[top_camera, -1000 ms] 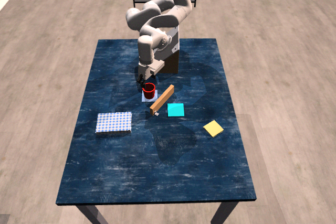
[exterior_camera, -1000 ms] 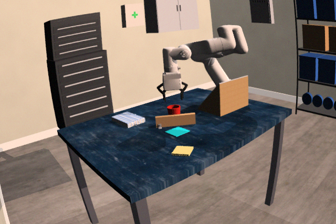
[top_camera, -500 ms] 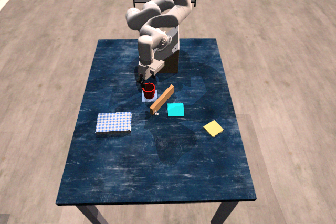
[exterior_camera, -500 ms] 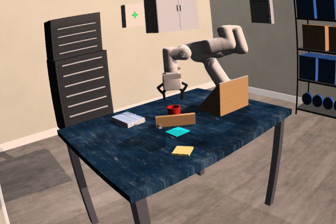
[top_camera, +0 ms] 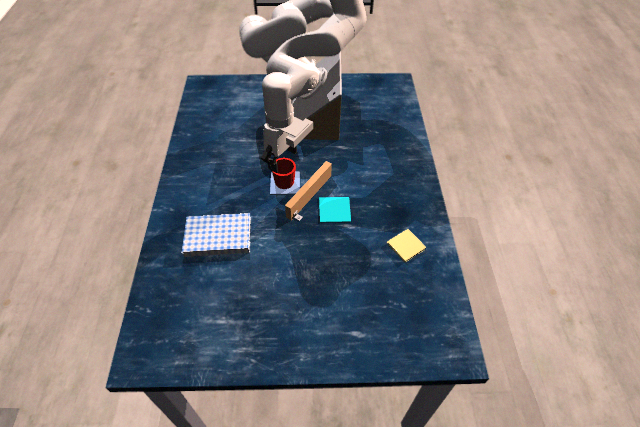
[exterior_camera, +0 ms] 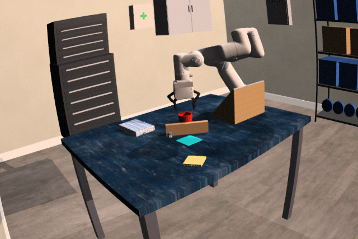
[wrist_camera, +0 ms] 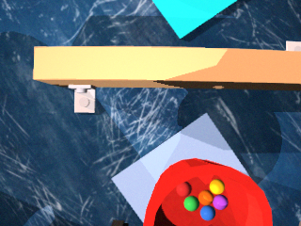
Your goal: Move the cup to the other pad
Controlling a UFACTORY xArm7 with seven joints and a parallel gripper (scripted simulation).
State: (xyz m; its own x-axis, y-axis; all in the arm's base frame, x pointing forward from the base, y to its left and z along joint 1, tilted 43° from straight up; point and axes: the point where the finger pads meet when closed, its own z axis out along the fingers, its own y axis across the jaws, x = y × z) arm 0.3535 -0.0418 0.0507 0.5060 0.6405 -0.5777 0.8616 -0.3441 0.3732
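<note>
The red cup lies 80 mm below my hand. From my hand the other things lie so: wooden rail (50 mm ahead, 80 mm to the left, 90 mm below); pale blue pad (110 mm below); yellow marble (20 mm ahead, 90 mm below).
</note>
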